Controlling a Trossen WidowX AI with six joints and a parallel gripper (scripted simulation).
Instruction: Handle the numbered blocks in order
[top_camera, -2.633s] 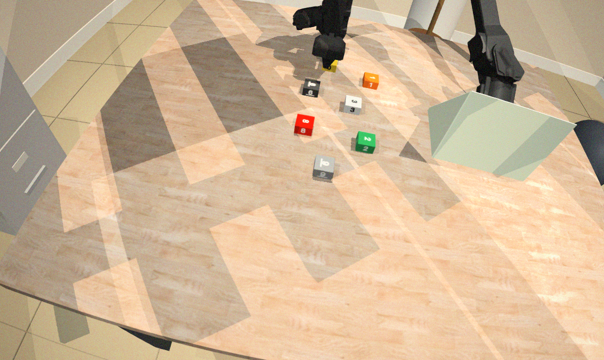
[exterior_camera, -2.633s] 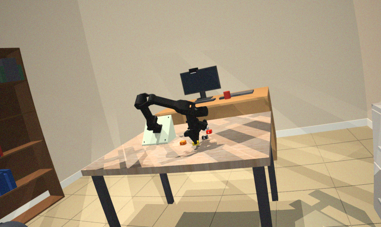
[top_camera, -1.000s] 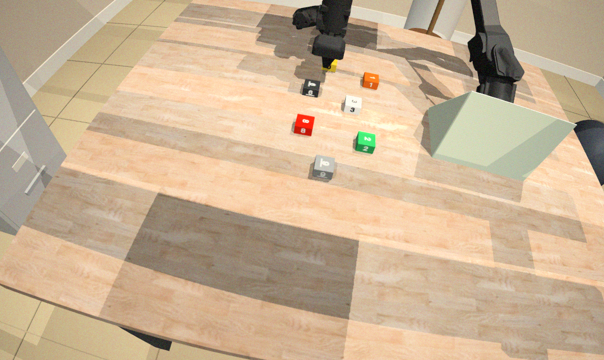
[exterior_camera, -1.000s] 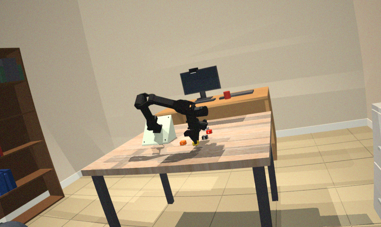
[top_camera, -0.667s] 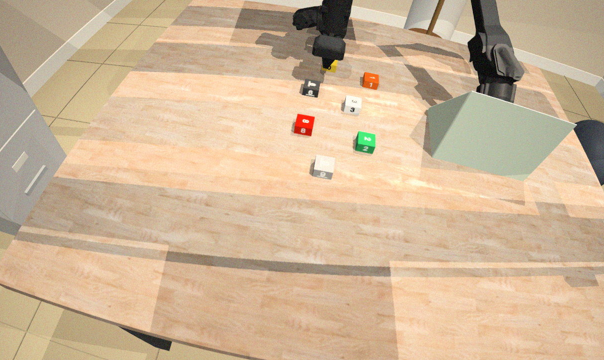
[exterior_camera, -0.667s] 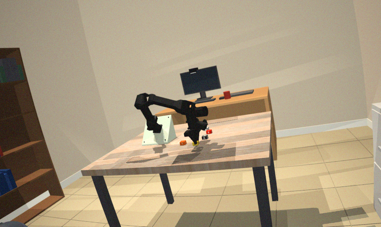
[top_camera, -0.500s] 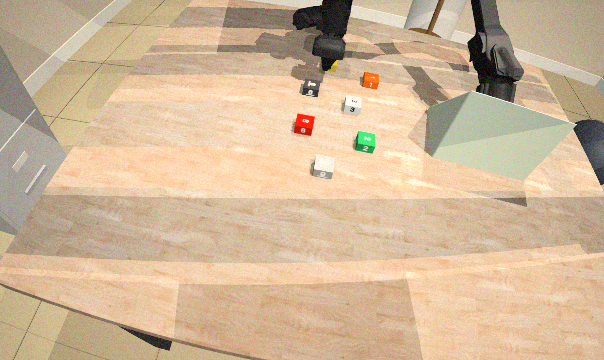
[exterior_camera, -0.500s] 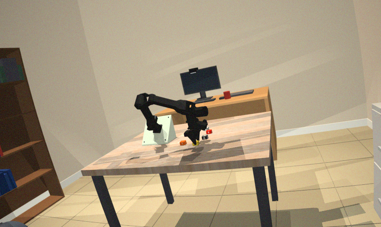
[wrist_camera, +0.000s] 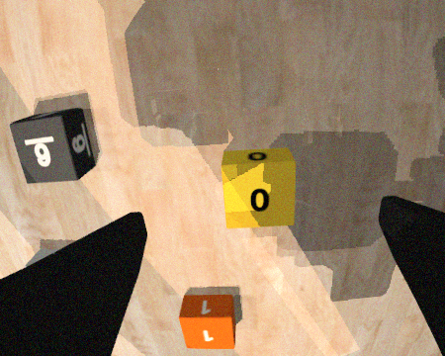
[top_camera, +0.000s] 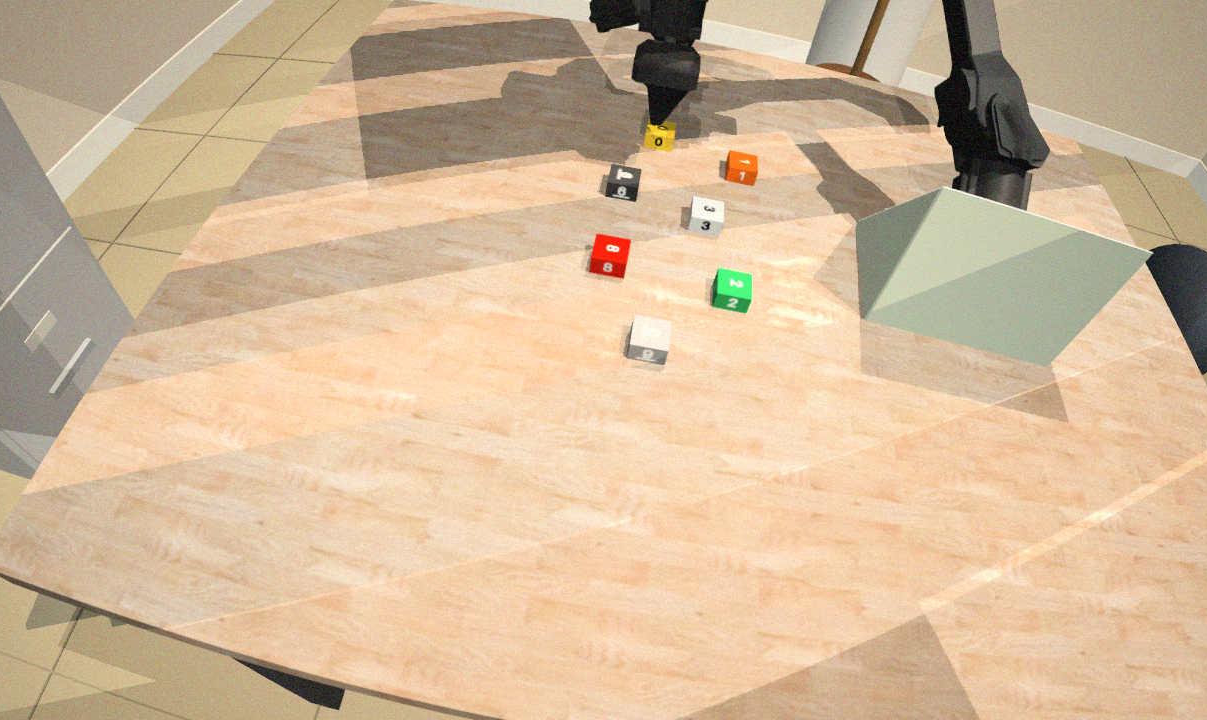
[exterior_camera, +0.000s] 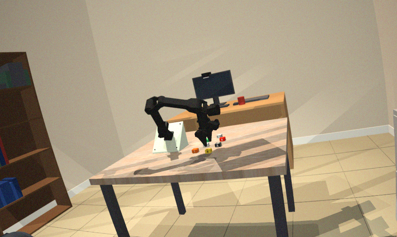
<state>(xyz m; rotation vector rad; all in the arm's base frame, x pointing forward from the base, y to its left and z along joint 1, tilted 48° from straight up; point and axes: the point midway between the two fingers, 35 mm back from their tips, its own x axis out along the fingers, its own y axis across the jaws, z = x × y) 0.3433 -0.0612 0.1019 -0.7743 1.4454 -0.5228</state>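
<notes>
Now: the yellow block 1 cm behind my gripper tip and 4 cm below it. Round my gripper tip: black block (1 cm ahead, 10 cm to the left, 4 cm below); white block (8 cm behind, 12 cm to the left, 4 cm below); orange block (11 cm behind, 2 cm to the left, 4 cm below).
</notes>
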